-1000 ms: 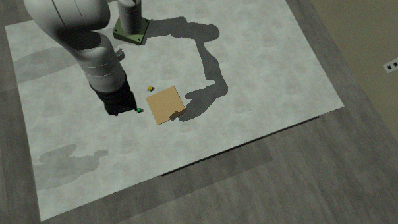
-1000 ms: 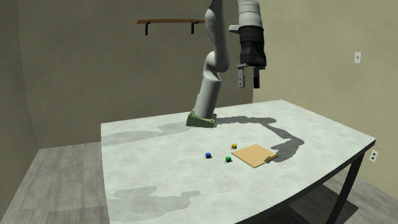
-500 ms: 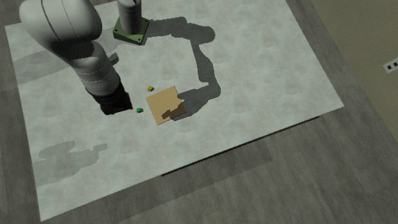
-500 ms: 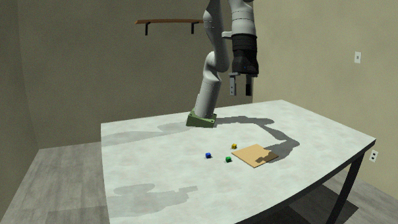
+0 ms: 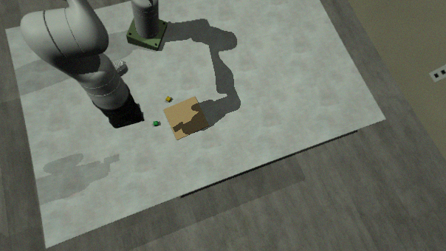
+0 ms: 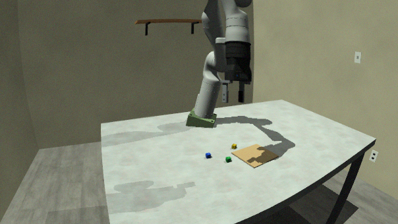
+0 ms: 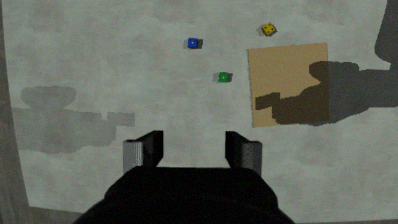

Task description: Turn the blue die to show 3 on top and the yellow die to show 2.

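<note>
The blue die is 250 mm below my hand, 110 mm behind it and 10 mm to the right of it. From my hand the other things lie so: yellow die (250 mm below, 120 mm to the left, 110 mm behind); tan mat (250 mm below, 150 mm to the left); green die (250 mm below, 40 mm behind, 30 mm to the left).
</note>
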